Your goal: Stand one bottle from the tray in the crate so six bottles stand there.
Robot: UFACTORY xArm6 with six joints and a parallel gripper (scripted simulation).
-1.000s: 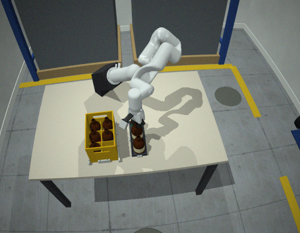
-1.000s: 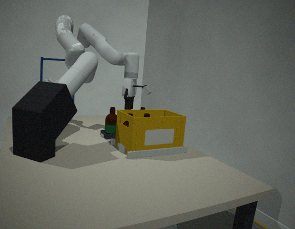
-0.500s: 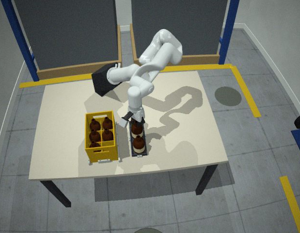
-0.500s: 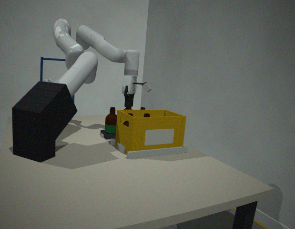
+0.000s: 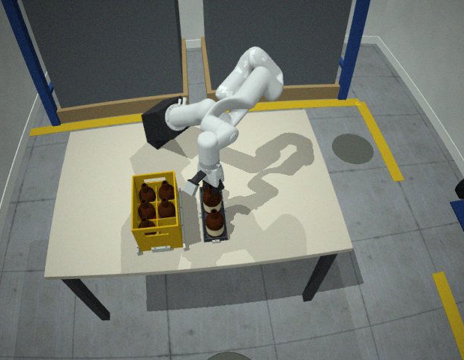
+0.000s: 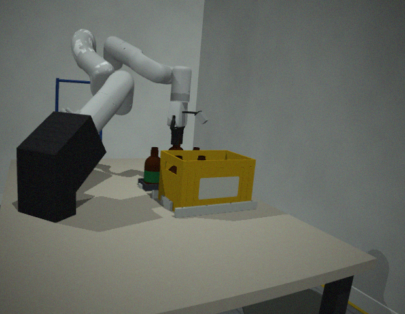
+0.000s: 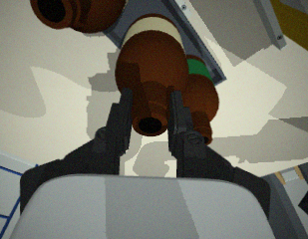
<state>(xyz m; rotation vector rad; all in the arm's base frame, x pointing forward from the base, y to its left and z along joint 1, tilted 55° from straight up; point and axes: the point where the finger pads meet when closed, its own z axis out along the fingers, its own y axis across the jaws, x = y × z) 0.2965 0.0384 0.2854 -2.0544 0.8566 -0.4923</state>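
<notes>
The glass bottle is 11 cm below my hand, 9 cm ahead of it and 3 cm to the left of it. Also, from my hand: yellow crate 22 cm to the right, 11 cm below, 8 cm ahead.
</notes>
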